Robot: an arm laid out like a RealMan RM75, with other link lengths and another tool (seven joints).
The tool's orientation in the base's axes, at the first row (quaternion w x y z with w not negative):
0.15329, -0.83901, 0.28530, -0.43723
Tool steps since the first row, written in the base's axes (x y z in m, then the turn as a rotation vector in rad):
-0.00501, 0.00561, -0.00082, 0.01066, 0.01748, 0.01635
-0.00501, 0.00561, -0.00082, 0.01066, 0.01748, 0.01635
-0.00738, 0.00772, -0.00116, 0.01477, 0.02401, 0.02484
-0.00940, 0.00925, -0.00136, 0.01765, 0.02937, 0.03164
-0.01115, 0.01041, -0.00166, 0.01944, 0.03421, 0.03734
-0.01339, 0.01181, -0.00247, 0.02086, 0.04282, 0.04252
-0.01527, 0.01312, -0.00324, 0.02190, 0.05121, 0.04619
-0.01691, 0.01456, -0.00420, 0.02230, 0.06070, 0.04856
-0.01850, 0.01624, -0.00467, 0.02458, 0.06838, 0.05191
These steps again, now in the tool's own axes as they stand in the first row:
-0.00625, -0.00229, -0.00360, 0.00470, -0.02577, -0.00044
-0.00625, -0.00229, -0.00360, 0.00470, -0.02577, -0.00044
-0.00884, -0.00297, -0.00534, 0.00806, -0.03665, -0.00186
-0.01082, -0.00338, -0.00687, 0.01048, -0.04532, -0.00334
-0.01252, -0.00354, -0.00813, 0.01201, -0.05265, -0.00508
-0.01492, -0.00347, -0.00949, 0.01073, -0.06257, -0.00680
-0.01708, -0.00346, -0.01059, 0.00843, -0.07142, -0.00798
-0.01933, -0.00355, -0.01138, 0.00433, -0.08026, -0.00893
-0.02138, -0.00409, -0.01240, 0.00282, -0.08881, -0.00891

